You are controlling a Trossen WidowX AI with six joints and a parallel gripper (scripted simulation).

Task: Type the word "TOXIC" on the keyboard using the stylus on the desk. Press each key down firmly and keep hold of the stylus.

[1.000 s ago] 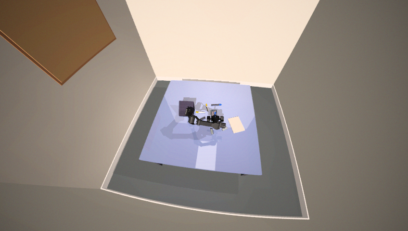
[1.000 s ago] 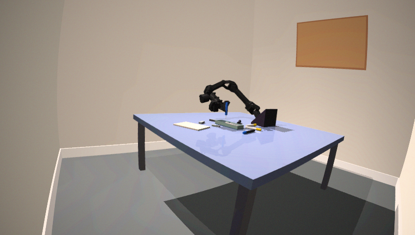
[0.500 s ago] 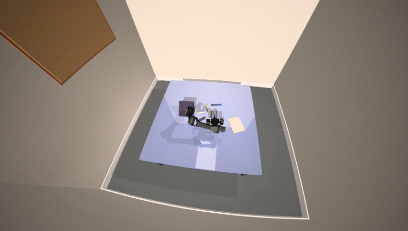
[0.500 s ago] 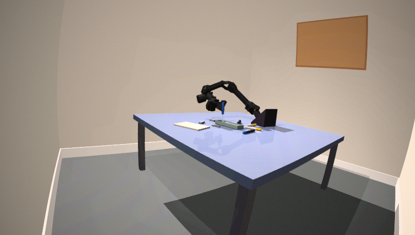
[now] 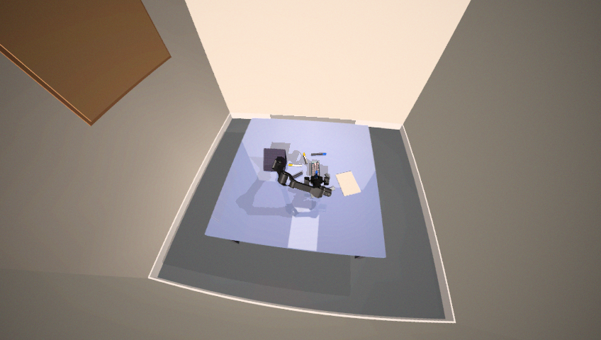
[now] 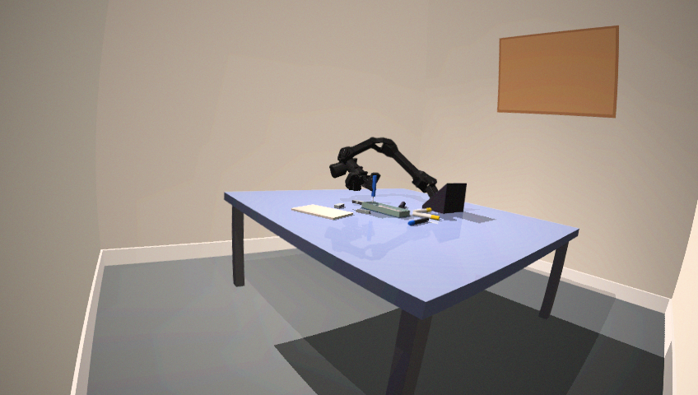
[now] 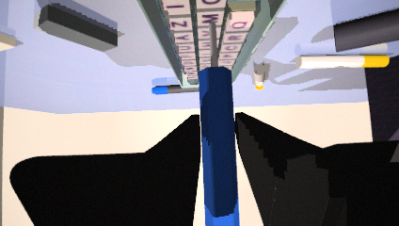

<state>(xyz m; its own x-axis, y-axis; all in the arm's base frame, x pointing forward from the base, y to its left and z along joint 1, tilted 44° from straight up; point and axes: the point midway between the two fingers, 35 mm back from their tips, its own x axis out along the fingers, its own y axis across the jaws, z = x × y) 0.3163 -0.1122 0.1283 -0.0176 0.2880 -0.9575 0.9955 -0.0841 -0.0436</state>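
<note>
Right now the Q key is 7 cm below my gripper tip, 3 cm to the left of it and 2 cm behind it. From my gripper tip the other things lie so: blue stylus: 1 cm below; then cream notepad: 27 cm ahead, 8 cm below, 3 cm to the right; then black pen: 28 cm to the left, 8 cm below, 7 cm ahead.
</note>
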